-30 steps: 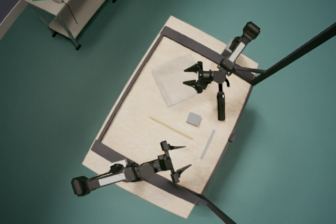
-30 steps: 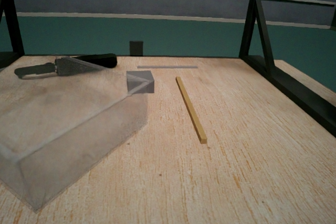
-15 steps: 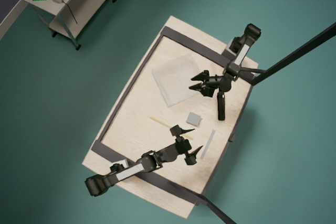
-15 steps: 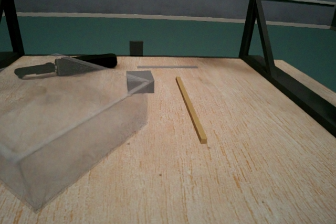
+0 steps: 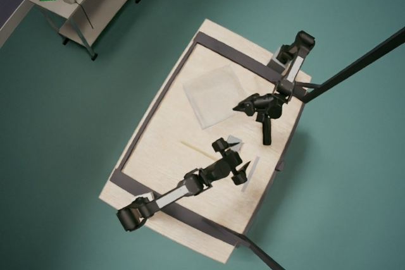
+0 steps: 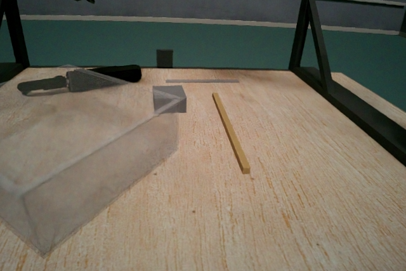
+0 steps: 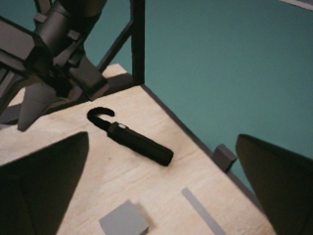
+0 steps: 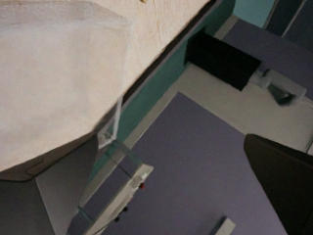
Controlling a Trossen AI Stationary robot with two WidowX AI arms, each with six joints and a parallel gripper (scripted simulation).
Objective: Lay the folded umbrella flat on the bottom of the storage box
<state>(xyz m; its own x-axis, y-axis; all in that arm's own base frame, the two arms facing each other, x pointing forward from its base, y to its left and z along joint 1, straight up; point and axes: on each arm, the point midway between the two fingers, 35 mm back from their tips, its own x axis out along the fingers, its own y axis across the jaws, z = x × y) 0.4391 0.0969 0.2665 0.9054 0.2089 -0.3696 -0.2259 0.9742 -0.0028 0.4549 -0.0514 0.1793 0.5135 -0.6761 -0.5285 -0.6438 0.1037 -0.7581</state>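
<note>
My right hand is 26 cm above the folded umbrella, 16 cm past it and 15 cm to the left of it. The rest, counted from my right hand: storage box: 23 cm below, 13 cm ahead, 3 cm to the right; grey block: 26 cm below, 10 cm behind, 9 cm to the left; tan stick: 27 cm below, 22 cm to the left, 3 cm behind.
</note>
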